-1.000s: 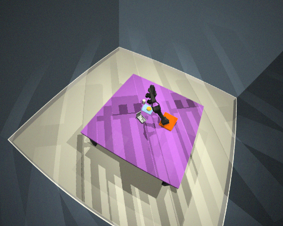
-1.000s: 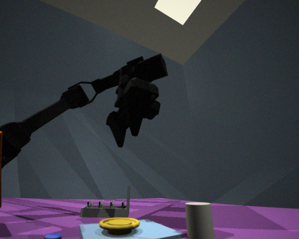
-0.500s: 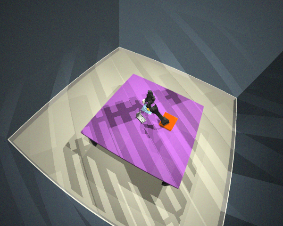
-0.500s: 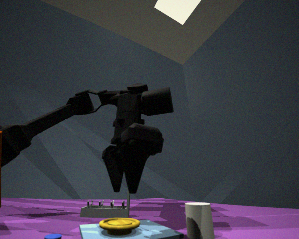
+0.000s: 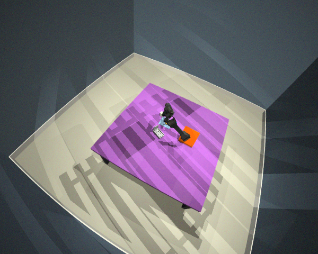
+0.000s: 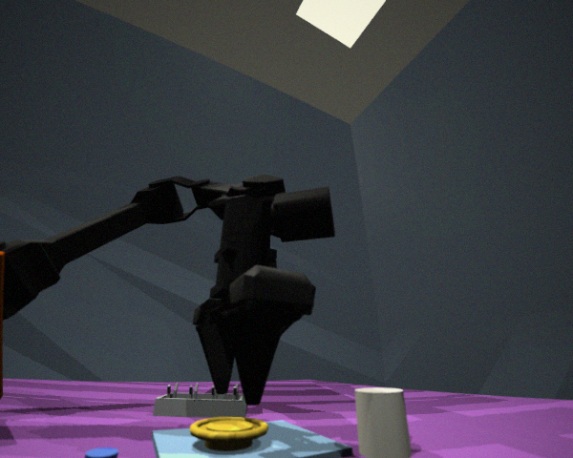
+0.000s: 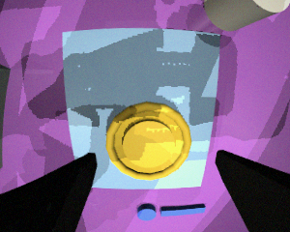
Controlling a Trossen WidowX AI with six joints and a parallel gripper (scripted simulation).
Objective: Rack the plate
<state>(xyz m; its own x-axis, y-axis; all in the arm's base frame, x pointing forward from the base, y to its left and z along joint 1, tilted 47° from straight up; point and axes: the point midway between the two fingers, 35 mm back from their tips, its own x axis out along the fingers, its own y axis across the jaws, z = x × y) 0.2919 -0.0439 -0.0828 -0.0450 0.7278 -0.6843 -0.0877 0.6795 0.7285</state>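
Right now the yellow plate is 3 cm below my gripper tip. From my gripper tip the other things lie so: light blue mat (4 cm below, 1 cm to the left, 1 cm ahead); blue spoon (10 cm behind, 4 cm below, 2 cm to the right); cream cup (12 cm ahead, 6 cm to the right, 2 cm below).
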